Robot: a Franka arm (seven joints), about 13 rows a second.
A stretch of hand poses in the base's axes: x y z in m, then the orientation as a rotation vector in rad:
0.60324, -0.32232, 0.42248, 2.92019, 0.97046, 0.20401
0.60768, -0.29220, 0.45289, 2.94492, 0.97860, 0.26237
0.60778, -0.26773, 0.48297, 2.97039, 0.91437, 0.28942
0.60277, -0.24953, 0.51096, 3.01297, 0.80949, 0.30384
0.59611, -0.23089, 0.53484, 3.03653, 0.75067, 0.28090
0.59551, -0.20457, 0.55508, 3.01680, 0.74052, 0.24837
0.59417, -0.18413, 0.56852, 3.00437, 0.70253, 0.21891
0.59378, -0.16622, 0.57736, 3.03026, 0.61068, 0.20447
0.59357, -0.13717, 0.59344, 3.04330, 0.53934, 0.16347
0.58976, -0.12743, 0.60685, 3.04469, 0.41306, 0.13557
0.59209, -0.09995, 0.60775, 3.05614, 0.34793, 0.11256
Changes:
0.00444, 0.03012, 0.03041, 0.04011, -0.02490, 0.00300
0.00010, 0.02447, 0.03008, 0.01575, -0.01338, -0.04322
-0.00501, 0.01820, 0.02799, 0.02165, -0.00307, -0.07034
-0.00666, 0.01864, 0.02388, 0.00562, 0.01690, -0.03936
-0.00060, 0.02632, 0.02024, -0.02786, 0.01325, -0.00545
-0.00134, 0.02044, 0.01344, -0.02485, 0.01204, -0.02393
-0.00039, 0.01791, 0.00884, 0.00704, 0.00986, -0.06126
-0.00021, 0.02905, 0.01608, -0.00479, 0.02489, -0.04750
-0.00381, 0.00974, 0.01341, -0.01767, 0.01262, -0.08230
0.00233, 0.02748, 0.00090, 0.00240, 0.01403, -0.04324

